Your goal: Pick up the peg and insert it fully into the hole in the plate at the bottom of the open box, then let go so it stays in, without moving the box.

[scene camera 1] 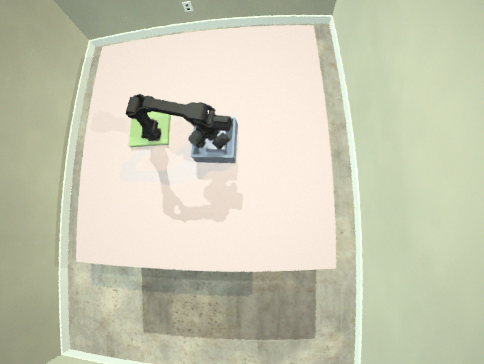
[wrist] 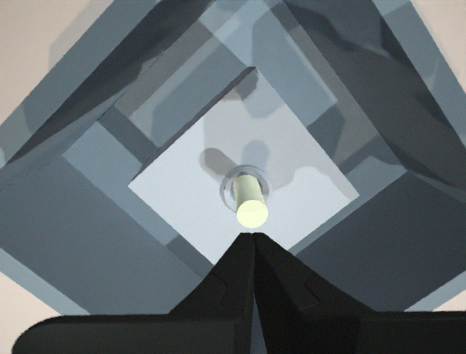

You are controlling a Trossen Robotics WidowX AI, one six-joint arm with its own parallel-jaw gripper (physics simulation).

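Places are measured from the arm's base along level axes (x ahead, y left, z up), in centimetres.
Pixels of known places: gripper, fingertip midpoint: (scene camera 1: 212,136) (wrist: 251,244); arm's base at its link origin: (scene camera 1: 154,134).
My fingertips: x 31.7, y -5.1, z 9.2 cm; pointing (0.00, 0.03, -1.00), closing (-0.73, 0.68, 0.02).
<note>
Ahead of a thing's pixels: the offset from my fingertips to its top centre. Level surfaces: height alone.
The pale yellow peg {dz -2.9, dx -0.1, dy +0.4 cm} (wrist: 251,202) stands upright in the hole of the light grey plate {dz -5.6, dx +0.0, dy +0.4 cm} (wrist: 310,172), with its upper part sticking out above the hole's ring. How deep it sits cannot be told. The plate lies at the bottom of the open blue box {dz -1.9, dx +0.0, dy +0.4 cm} (wrist: 65,200) (scene camera 1: 215,159). My gripper (wrist: 251,244) is shut, its fingertips together with nothing between them. In the wrist view the tips show just below the peg's top, apart from it. In the scene view the arm covers part of the box, and the peg cannot be made out.
The box's raised walls surround the plate on all sides. The arm's base stands on a green square (scene camera 1: 162,138) to the left of the box. Both rest on a large pale pink table top {dz -11.7 cm} (scene camera 1: 280,210), and shadows of the arm fall across it.
</note>
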